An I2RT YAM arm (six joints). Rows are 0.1 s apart.
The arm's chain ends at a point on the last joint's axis. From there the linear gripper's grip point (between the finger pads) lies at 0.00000 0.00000 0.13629 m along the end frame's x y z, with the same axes.
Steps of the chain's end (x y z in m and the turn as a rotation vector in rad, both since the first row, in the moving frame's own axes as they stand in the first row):
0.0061, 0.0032, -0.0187, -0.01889, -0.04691, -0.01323
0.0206, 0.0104, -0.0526, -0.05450, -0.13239, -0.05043
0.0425, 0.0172, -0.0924, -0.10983, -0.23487, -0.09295
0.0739, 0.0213, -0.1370, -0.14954, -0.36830, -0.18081
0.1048, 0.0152, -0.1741, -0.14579, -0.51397, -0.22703
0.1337, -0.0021, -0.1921, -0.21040, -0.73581, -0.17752
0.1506, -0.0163, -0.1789, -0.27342, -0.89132, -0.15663
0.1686, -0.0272, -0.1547, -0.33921, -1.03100, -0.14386
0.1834, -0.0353, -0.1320, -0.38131, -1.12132, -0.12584
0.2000, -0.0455, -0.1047, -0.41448, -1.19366, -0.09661
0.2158, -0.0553, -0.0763, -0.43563, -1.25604, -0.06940
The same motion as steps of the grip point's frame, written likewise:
-0.0003, 0.0058, -0.0189, -0.01889, -0.04691, -0.01323
0.0028, 0.0183, -0.0540, -0.05450, -0.13239, -0.05043
0.0116, 0.0335, -0.0970, -0.10983, -0.23487, -0.09295
0.0271, 0.0455, -0.1476, -0.14954, -0.36830, -0.18081
0.0408, 0.0417, -0.1930, -0.14579, -0.51397, -0.22703
0.0458, 0.0322, -0.2300, -0.21040, -0.73581, -0.17752
0.0491, 0.0245, -0.2339, -0.27342, -0.89132, -0.15663
0.0575, 0.0195, -0.2273, -0.33921, -1.03100, -0.14386
0.0671, 0.0138, -0.2168, -0.38131, -1.12132, -0.12584
0.0799, 0.0039, -0.1997, -0.41448, -1.19366, -0.09661
0.0927, -0.0069, -0.1800, -0.43563, -1.25604, -0.06940

